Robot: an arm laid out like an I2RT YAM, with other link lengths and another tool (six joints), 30 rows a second.
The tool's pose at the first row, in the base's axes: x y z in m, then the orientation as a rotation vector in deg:
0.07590 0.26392 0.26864 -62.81 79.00 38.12
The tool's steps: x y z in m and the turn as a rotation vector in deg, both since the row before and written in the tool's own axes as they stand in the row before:
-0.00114 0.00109 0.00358 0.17 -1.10 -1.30
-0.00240 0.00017 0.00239 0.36 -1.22 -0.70
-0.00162 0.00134 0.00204 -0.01 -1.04 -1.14
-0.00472 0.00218 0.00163 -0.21 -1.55 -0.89
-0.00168 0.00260 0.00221 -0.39 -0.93 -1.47
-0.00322 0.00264 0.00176 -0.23 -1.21 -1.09
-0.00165 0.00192 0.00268 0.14 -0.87 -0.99
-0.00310 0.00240 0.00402 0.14 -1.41 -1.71
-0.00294 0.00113 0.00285 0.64 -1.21 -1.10
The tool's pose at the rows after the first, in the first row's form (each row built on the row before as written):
0.07630 0.26780 0.26899 -62.97 77.28 37.56
0.07678 0.27052 0.27096 -62.55 75.87 37.36
0.07617 0.27320 0.27197 -62.76 74.27 37.01
0.07396 0.27642 0.27577 -62.75 72.35 37.23
0.07220 0.27971 0.27650 -63.48 70.56 36.83
0.06976 0.28284 0.27866 -63.73 68.80 36.74
0.06868 0.28626 0.27952 -63.76 67.47 36.31
0.06723 0.29129 0.28156 -63.92 65.23 35.59
0.06636 0.29472 0.28390 -63.42 63.64 34.93

